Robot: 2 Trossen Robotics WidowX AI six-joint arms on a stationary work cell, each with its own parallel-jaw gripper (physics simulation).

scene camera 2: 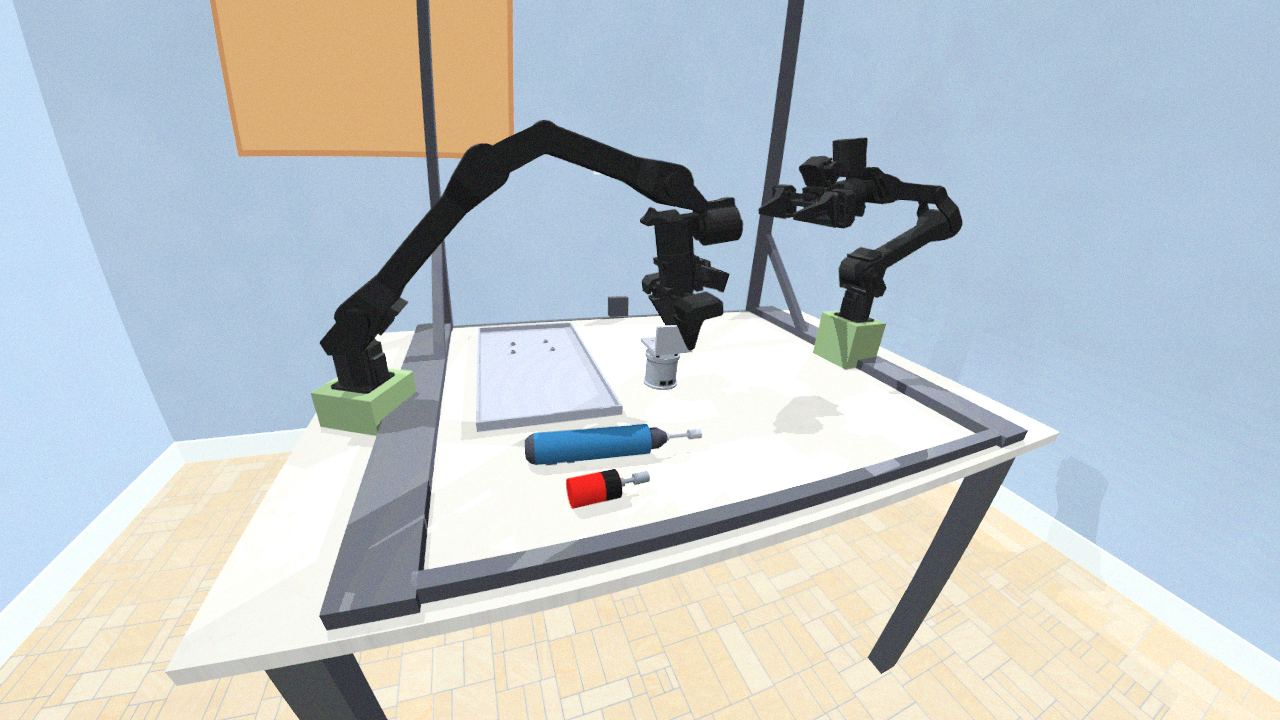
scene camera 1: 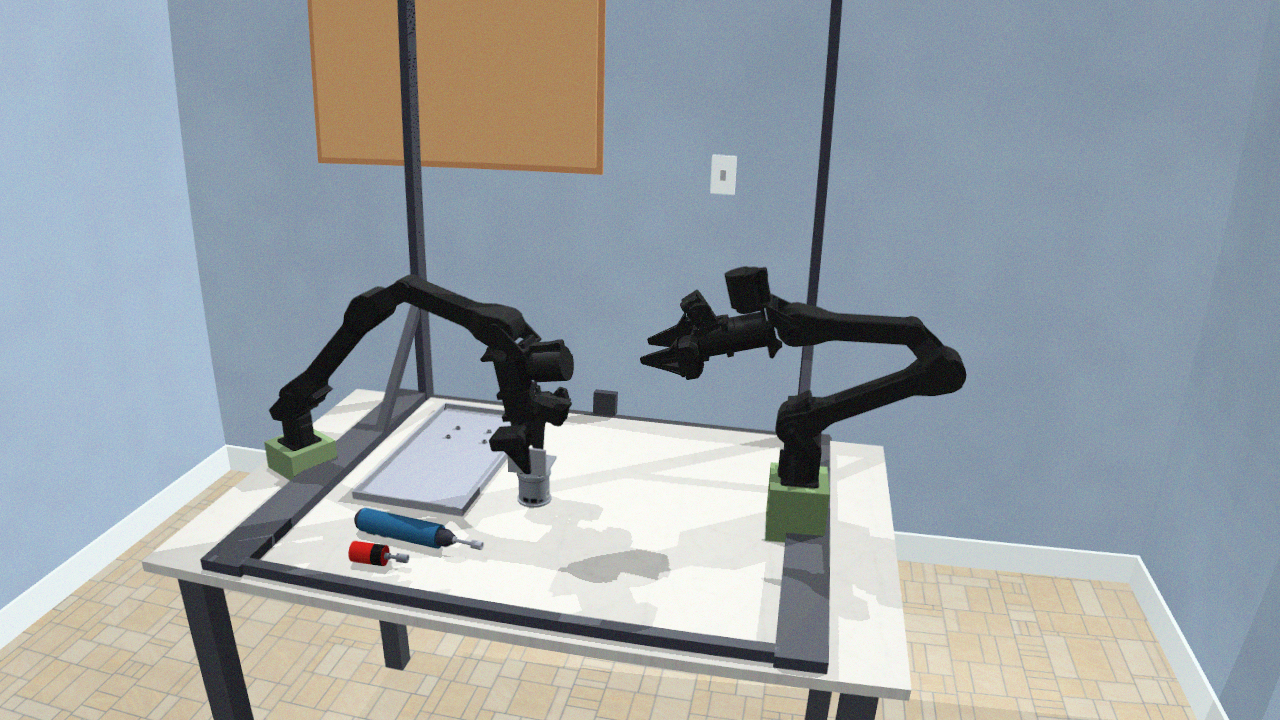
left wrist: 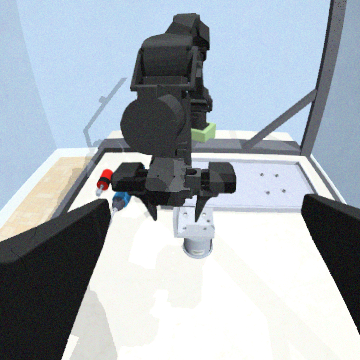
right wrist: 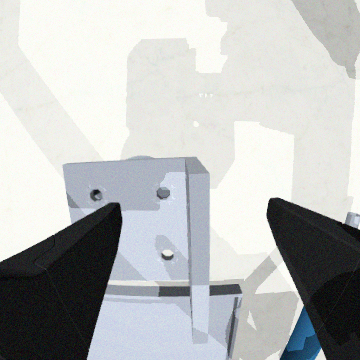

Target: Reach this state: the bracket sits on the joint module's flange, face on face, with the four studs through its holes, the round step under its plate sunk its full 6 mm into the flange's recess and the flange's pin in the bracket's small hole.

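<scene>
The grey L-shaped bracket rests on top of the round grey joint module, its flat plate roughly level and its wall standing up. In the right wrist view three plate holes show; no stud stands out clearly above them. The seating of the step, studs and pin is hidden. My right gripper is open, its fingers apart on either side of the bracket's wall. My left gripper is open and empty, high above the table.
A shallow tray with several small nuts lies beside the module. A blue driver and a red driver lie nearer the table's front edge.
</scene>
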